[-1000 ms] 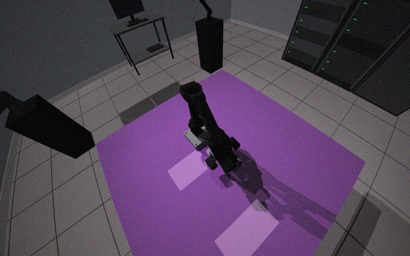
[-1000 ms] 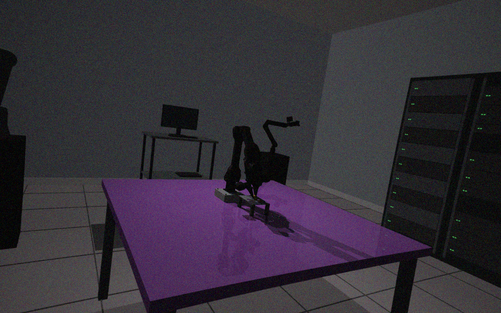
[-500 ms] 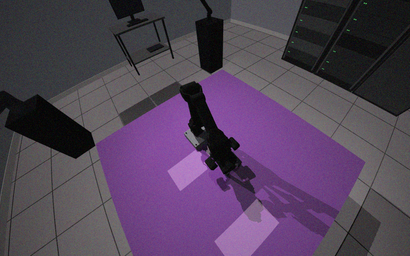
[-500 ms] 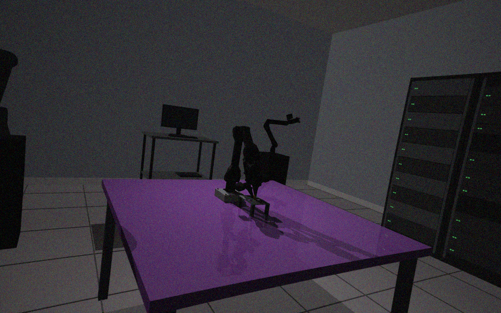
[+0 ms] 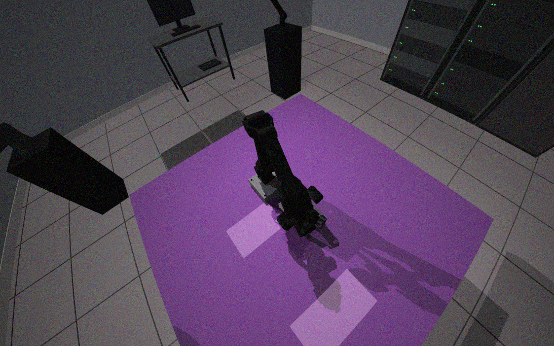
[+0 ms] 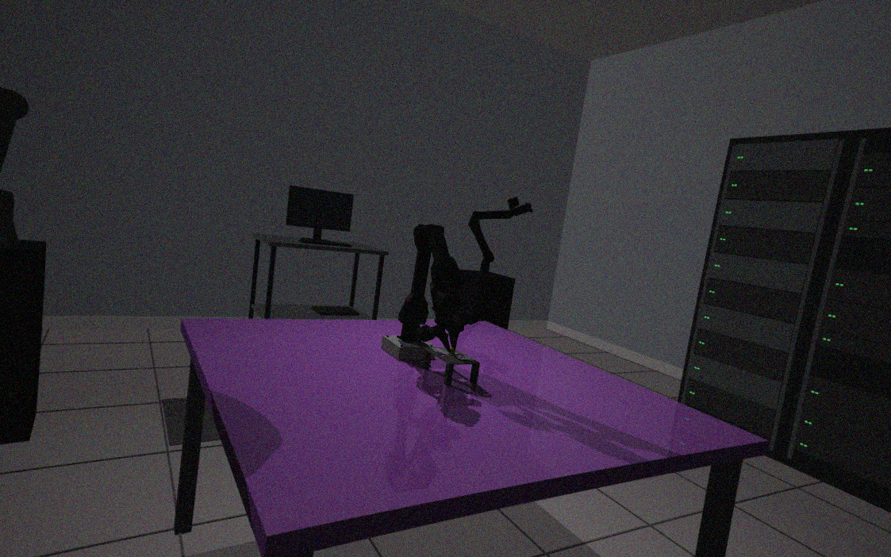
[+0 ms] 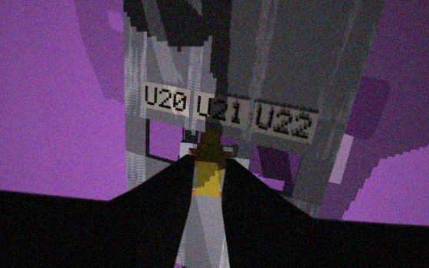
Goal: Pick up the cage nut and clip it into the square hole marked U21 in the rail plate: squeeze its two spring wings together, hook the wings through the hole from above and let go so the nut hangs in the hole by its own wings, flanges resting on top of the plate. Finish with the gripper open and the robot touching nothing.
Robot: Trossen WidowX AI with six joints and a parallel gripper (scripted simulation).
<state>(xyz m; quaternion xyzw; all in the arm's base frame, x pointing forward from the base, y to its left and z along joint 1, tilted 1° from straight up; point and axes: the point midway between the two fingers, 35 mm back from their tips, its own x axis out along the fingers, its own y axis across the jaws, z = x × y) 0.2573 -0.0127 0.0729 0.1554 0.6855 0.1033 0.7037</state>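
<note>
Now: the cage nut 10 mm below my gripper tip. The rest, counted from my gripper tip: label: 20 mm ahead, 10 mm below.
</note>
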